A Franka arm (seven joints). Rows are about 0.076 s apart.
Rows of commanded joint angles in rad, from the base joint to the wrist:
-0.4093, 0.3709, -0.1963, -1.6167, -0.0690, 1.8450, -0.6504
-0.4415, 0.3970, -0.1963, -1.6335, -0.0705, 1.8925, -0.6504
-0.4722, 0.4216, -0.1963, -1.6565, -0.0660, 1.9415, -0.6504
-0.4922, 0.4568, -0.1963, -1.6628, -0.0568, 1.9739, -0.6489
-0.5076, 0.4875, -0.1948, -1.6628, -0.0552, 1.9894, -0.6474
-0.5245, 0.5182, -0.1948, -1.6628, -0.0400, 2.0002, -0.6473
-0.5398, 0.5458, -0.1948, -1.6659, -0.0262, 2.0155, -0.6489
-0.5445, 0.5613, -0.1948, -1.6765, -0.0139, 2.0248, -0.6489
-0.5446, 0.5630, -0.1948, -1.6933, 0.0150, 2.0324, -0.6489
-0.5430, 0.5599, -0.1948, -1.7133, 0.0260, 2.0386, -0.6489
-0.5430, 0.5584, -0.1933, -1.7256, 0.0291, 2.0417, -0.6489
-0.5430, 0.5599, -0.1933, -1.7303, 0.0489, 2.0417, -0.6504
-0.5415, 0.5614, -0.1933, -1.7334, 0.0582, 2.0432, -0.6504
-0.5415, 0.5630, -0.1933, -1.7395, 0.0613, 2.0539, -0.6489
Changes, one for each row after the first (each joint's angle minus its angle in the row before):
-0.0322, 0.0261, 0.0000, -0.0168, -0.0015, 0.0475, 0.0000
-0.0307, 0.0246, 0.0000, -0.0230, 0.0045, 0.0490, 0.0000
-0.0200, 0.0352, 0.0000, -0.0063, 0.0092, 0.0324, 0.0015
-0.0154, 0.0307, 0.0015, 0.0000, 0.0016, 0.0155, 0.0015
-0.0169, 0.0307, 0.0000, 0.0000, 0.0152, 0.0108, 0.0001
-0.0153, 0.0276, 0.0000, -0.0031, 0.0138, 0.0153, -0.0016
-0.0047, 0.0155, 0.0000, -0.0106, 0.0123, 0.0093, 0.0000
-0.0001, 0.0017, 0.0000, -0.0168, 0.0289, 0.0076, 0.0000
0.0016, -0.0031, 0.0000, -0.0200, 0.0110, 0.0062, 0.0000
0.0000, -0.0015, 0.0015, -0.0123, 0.0031, 0.0031, 0.0000
0.0000, 0.0015, 0.0000, -0.0047, 0.0198, 0.0000, -0.0015
0.0015, 0.0015, 0.0000, -0.0031, 0.0093, 0.0015, 0.0000
0.0000, 0.0016, 0.0000, -0.0061, 0.0031, 0.0107, 0.0015

